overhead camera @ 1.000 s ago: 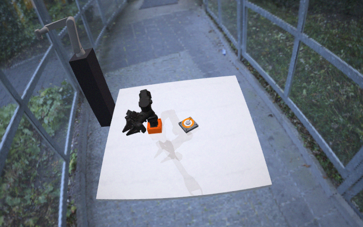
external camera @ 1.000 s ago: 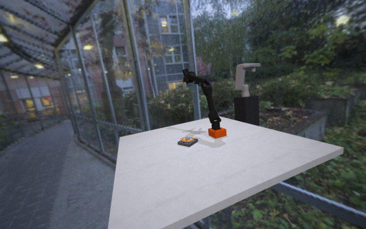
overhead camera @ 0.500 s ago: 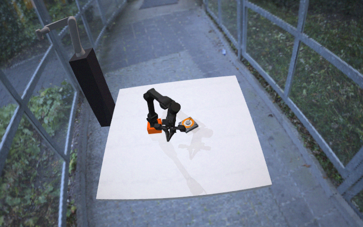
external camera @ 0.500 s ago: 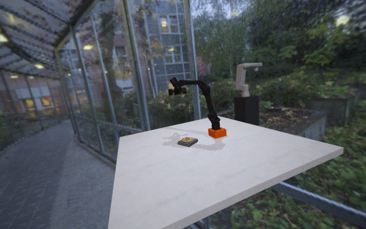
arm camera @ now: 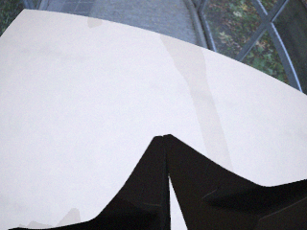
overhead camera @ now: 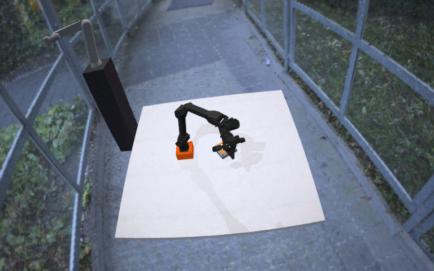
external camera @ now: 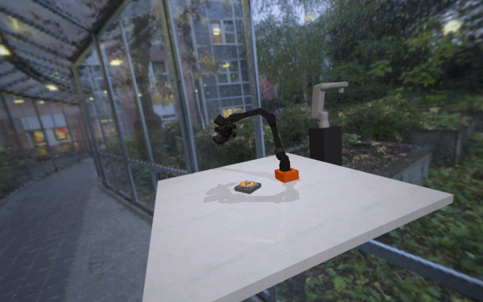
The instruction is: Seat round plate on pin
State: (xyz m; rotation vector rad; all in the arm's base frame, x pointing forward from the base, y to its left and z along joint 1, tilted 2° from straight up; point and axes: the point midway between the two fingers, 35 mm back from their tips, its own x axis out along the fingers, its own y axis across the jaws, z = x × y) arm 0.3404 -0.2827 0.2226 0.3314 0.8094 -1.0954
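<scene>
Now: the base 6 cm behind my gripper tip, 31 cm to the left of it and 24 cm below it.
</scene>
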